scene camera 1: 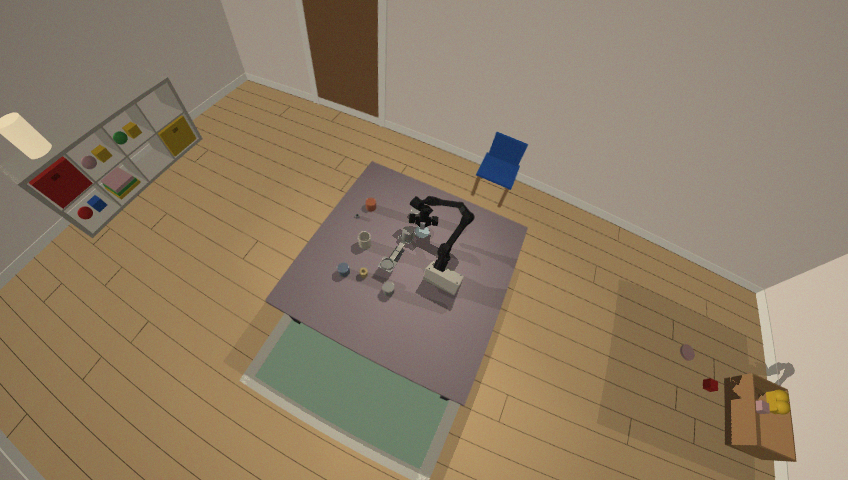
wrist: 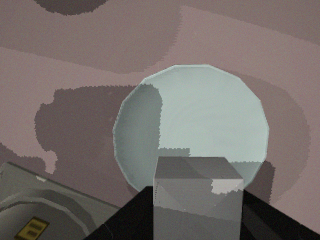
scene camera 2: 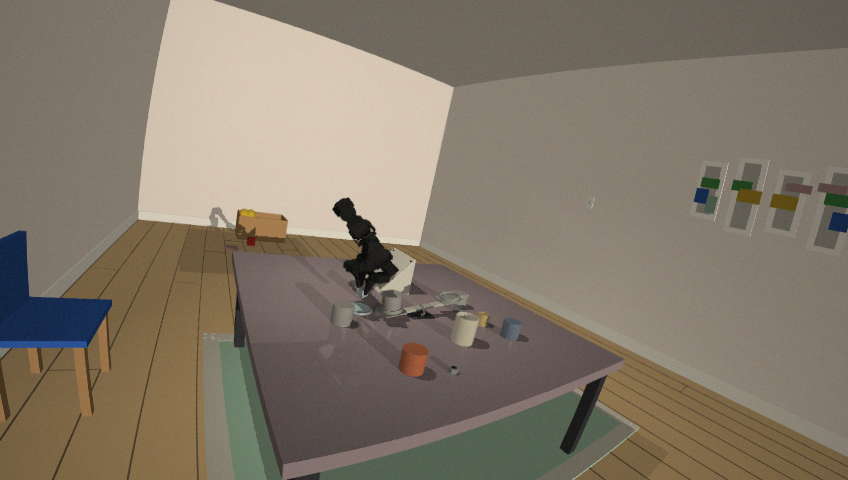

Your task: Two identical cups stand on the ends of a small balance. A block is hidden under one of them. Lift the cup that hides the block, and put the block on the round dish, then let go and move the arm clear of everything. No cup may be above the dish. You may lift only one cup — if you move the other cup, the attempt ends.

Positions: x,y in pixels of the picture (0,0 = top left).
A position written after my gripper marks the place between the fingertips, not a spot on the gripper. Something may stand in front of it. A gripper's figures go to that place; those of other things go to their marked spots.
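Scene:
An orange cup (scene camera 2: pixel 414 356) and a cream cup (scene camera 2: pixel 465 325) are 0.29 m apart, going by their marked spots. The orange cup is 0.91 m from the lens. I see the cream cup at 1.15 m from the lens, and my gripper (scene camera 2: pixel 362 293) is 1.26 m from the lens.

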